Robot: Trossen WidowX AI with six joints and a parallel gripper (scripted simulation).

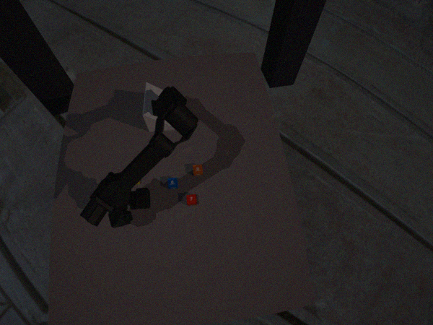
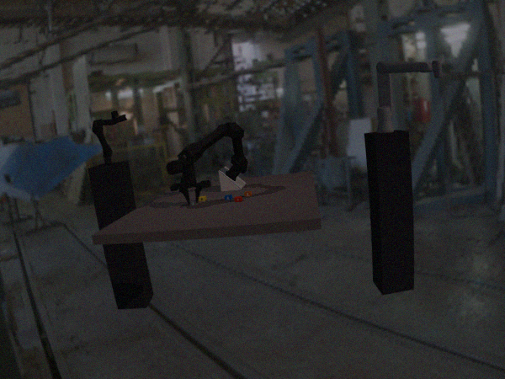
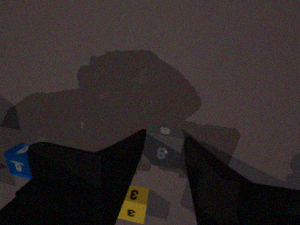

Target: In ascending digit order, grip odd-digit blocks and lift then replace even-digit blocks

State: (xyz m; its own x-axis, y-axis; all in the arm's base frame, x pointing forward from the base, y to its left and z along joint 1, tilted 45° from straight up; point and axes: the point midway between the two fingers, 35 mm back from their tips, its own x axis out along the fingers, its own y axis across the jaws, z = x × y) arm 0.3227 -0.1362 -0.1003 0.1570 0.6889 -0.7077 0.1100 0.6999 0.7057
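My gripper tip is now 1 cm past the grey block. From my gripper tip the other things lie so: red block 22 cm to the left, 2 cm ahead; then blue block 17 cm to the left, 5 cm behind; then yellow block 9 cm behind, 3 cm to the left.
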